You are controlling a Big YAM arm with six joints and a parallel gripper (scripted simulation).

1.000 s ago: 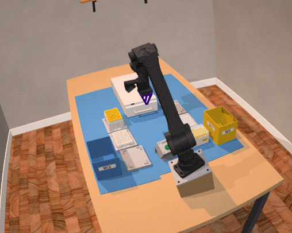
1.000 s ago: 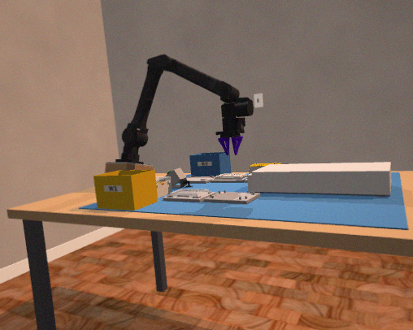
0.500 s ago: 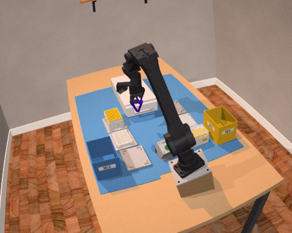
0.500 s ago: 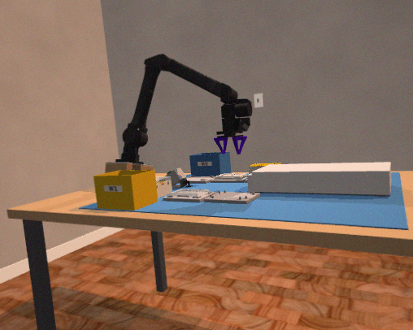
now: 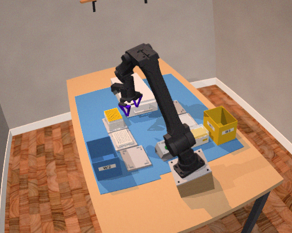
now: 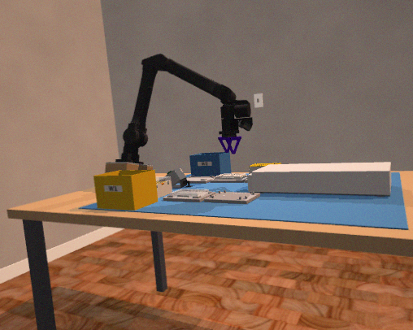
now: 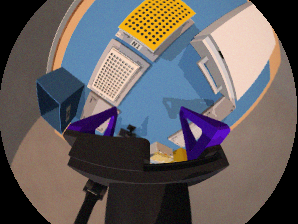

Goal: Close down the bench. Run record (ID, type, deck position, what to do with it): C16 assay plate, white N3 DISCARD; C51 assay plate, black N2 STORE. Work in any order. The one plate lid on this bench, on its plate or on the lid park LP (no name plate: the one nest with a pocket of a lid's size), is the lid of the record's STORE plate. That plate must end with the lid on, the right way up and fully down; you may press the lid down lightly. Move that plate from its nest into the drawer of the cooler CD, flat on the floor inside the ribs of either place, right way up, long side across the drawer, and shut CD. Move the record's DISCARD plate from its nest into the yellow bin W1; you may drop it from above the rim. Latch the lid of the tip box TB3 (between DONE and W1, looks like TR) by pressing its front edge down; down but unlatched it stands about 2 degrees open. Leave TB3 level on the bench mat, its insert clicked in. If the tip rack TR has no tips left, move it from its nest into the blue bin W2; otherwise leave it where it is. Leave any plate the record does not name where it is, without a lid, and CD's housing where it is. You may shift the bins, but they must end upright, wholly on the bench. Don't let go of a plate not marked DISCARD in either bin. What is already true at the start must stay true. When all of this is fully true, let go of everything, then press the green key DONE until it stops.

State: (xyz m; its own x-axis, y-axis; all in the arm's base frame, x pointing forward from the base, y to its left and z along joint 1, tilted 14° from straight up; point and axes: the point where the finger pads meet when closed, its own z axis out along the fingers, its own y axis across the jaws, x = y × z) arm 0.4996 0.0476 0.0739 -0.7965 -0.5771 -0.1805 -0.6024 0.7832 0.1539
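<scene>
My hand is 130 mm above the white assay plate, 90 mm to the right of it and 40 mm past it. The rest, counted from my hand: tip rack TR (130 mm ahead, 90 mm below, 70 mm to the left); lid park LP (210 mm behind, 140 mm below, 80 mm to the left); name plate N1 (130 mm below, 80 mm to the left, 60 mm ahead).
</scene>
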